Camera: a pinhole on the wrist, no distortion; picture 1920 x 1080 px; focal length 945.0 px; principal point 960.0 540.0 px. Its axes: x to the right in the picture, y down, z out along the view. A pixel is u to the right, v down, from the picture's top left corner.
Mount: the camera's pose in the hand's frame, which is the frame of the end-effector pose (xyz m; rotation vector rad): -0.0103 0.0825 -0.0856 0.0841 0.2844 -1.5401
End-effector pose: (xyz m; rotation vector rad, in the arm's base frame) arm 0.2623 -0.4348 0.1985 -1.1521 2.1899 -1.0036
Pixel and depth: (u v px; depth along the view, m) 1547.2 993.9 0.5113
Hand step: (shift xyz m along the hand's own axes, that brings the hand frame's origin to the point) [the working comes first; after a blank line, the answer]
In the camera's frame: 0.3177 0.2456 0.5113

0.3008 -0.3360 0.3027
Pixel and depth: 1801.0 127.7 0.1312
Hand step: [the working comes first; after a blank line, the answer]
In the camera's frame: 0.1168 -0.0572 0.1312

-0.0496 -0.0634 0.0207
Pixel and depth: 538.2 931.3 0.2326
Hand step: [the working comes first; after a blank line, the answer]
In the camera's frame: -0.1038 0.0963 0.2326

0.1146 0.1330 0.1510
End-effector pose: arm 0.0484 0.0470 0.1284 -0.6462 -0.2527 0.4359
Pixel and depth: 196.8 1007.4 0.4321
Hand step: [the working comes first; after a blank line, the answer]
In the camera's frame: -0.3490 0.2137 0.4321

0.2555 0.3294 0.3862
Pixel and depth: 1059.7 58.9 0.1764
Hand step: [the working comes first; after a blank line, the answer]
In the camera's frame: 0.0186 -0.0898 0.1764

-0.0765 0.0205 0.0913
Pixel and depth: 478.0 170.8 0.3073
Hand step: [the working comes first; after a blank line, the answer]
In the camera's frame: -0.1567 -0.1201 0.3073

-0.0906 0.1596 0.2623
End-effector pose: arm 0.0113 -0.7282 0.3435 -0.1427 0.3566 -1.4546
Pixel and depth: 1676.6 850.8 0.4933
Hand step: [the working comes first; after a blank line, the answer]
In the camera's frame: 0.3741 0.1622 0.4933

0.2161 -0.3896 0.2825
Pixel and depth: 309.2 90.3 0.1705
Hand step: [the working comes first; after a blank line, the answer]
In the camera's frame: -0.1174 -0.0811 0.1705

-0.0694 0.1544 0.1163
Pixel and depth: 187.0 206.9 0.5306
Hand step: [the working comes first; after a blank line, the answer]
In the camera's frame: -0.4340 -0.1870 0.5306

-0.1297 0.3752 0.5508
